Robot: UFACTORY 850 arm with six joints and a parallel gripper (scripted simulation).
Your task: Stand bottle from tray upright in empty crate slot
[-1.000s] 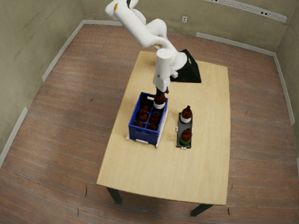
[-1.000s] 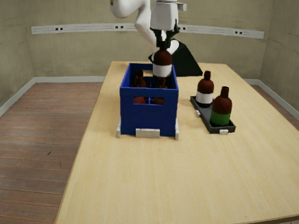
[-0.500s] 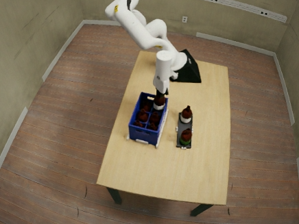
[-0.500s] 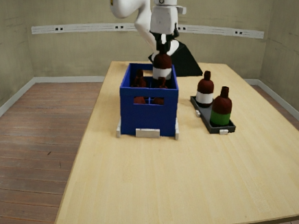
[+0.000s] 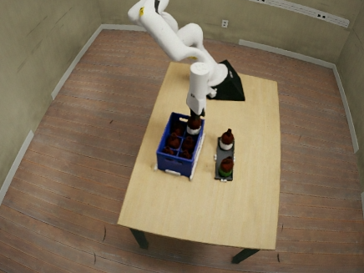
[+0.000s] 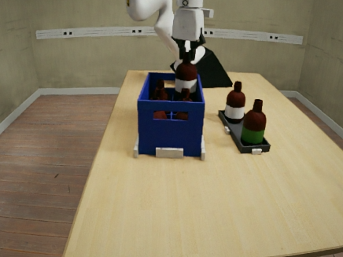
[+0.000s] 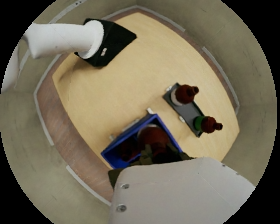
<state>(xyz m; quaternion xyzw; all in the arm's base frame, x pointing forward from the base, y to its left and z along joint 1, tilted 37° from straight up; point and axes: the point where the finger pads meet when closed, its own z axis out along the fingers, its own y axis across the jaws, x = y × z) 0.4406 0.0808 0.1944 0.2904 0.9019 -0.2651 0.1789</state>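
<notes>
Right now the blue crate is 90 mm ahead of my hand, 50 mm to the right of it and 170 mm below it. Also, from my hand: dark tray: 70 mm ahead, 210 mm to the left, 250 mm below.
</notes>
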